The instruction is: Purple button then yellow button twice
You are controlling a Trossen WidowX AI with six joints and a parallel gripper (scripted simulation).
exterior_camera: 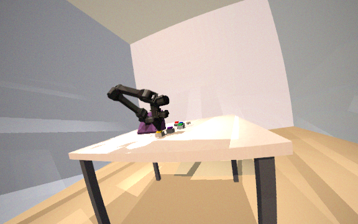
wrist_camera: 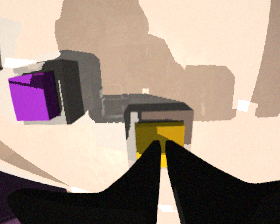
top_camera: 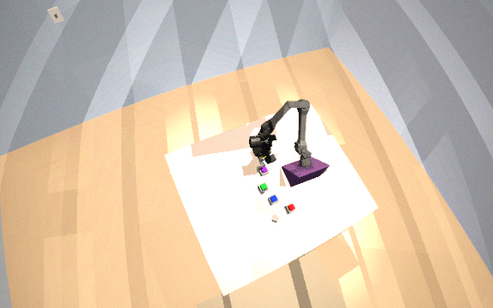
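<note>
Now: the yellow button 1 cm below my gripper tip. From my gripper tip the other things lie so: green button 18 cm to the left, 9 cm ahead; purple button 9 cm to the left, 4 cm ahead; blue button 28 cm to the left, 7 cm ahead.
</note>
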